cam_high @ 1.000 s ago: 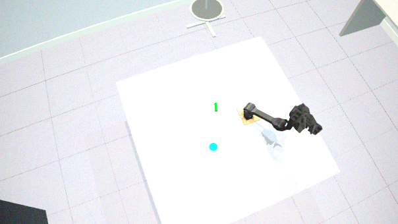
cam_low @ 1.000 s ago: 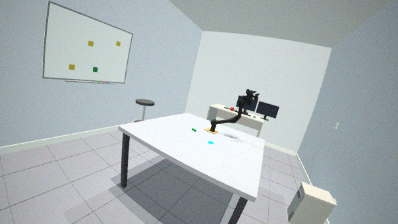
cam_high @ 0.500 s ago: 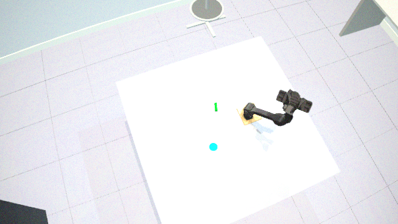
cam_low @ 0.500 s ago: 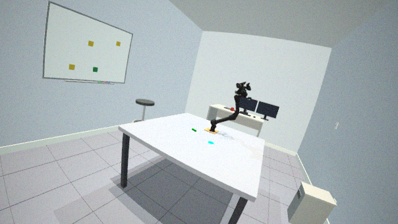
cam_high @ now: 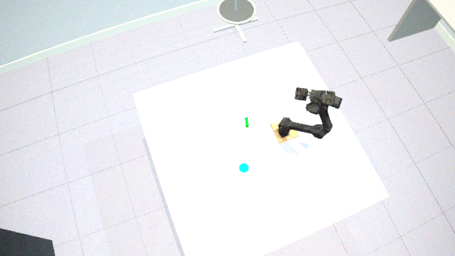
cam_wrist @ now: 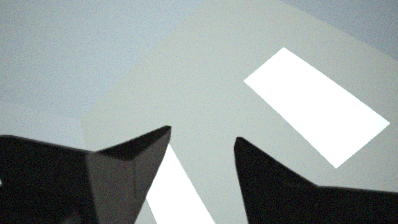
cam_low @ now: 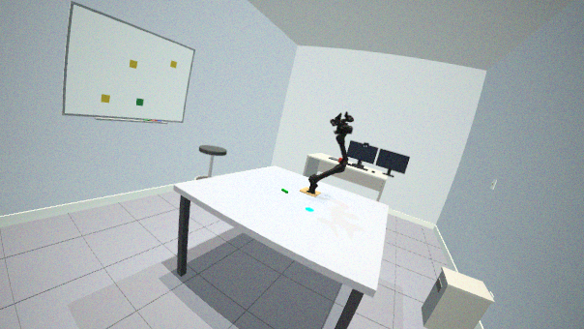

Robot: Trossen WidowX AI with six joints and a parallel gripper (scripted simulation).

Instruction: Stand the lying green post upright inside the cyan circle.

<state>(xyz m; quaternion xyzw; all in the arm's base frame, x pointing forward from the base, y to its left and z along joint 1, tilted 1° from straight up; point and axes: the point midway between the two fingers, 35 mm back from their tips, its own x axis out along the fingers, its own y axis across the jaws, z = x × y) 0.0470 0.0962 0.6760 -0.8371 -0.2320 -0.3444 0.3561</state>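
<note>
My gripper tip is 700 mm above the green post, 270 mm to the left of it and 130 mm short of it. From my gripper tip the other things lie so: cyan circle: 710 mm below, 270 mm ahead, 10 mm to the left.
</note>
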